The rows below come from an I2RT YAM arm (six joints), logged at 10 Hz.
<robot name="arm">
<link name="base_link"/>
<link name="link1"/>
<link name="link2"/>
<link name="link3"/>
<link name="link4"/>
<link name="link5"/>
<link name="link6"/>
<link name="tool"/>
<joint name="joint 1" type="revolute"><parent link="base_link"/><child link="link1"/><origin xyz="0 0 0.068"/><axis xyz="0 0 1"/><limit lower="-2.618" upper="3.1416"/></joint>
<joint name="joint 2" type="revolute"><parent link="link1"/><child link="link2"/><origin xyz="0.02 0.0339 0.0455" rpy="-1.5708 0 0"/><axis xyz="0 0 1"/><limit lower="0" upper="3.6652"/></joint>
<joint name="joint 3" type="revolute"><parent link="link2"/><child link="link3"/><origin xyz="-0.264 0 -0.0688" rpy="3.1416 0 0"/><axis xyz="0 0 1"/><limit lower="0" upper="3.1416"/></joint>
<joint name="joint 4" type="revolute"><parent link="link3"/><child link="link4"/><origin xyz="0.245 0.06 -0.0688"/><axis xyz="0 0 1"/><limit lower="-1.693" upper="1.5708"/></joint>
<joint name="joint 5" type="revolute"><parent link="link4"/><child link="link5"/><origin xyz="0.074 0.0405 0.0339" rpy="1.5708 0 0"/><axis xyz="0 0 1"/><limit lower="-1.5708" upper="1.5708"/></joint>
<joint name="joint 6" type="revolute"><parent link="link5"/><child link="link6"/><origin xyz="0.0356 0 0.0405" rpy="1.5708 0 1.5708"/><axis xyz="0 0 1"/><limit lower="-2.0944" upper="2.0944"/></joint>
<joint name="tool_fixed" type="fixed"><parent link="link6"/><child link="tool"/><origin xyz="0 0 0" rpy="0 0 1.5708"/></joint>
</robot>
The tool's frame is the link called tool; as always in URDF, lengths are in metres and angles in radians.
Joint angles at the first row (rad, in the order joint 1, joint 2, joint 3, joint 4, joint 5, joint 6):
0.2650 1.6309 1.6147 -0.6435 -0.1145 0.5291
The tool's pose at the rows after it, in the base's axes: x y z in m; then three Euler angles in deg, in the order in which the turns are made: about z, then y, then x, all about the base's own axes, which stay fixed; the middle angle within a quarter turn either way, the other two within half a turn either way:
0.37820, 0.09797, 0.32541, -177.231, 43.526, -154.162
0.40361, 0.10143, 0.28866, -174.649, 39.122, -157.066
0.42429, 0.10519, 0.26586, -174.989, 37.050, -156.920
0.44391, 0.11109, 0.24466, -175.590, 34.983, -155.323
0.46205, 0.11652, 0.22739, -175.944, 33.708, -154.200
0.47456, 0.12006, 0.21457, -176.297, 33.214, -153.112
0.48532, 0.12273, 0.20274, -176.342, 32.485, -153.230
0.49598, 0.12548, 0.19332, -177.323, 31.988, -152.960
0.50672, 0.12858, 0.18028, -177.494, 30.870, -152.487
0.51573, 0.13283, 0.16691, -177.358, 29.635, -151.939
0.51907, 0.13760, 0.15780, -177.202, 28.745, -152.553
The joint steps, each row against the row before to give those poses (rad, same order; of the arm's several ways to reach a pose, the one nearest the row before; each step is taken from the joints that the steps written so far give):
-0.0245 0.0816 -0.0527 0.0741 -0.0289 0.0074
-0.0070 0.1203 0.0269 0.0059 -0.0052 -0.0059
-0.0041 0.0957 0.0451 0.0177 -0.0199 -0.0126
0.0000 0.0958 0.0573 0.0151 -0.0356 0.0016
0.0008 0.0892 0.0683 0.0076 -0.0238 0.0026
-0.0001 0.0615 0.0453 0.0154 -0.0181 0.0040
0.0000 0.0584 0.0508 -0.0050 -0.0040 -0.0049
0.0000 0.0566 0.0585 -0.0081 -0.0075 -0.0162
0.0001 0.0652 0.0636 -0.0133 -0.0148 -0.0025
0.0029 0.0623 0.0604 -0.0136 -0.0152 0.0051
0.0076 0.0351 0.0314 -0.0134 0.0060 -0.0014

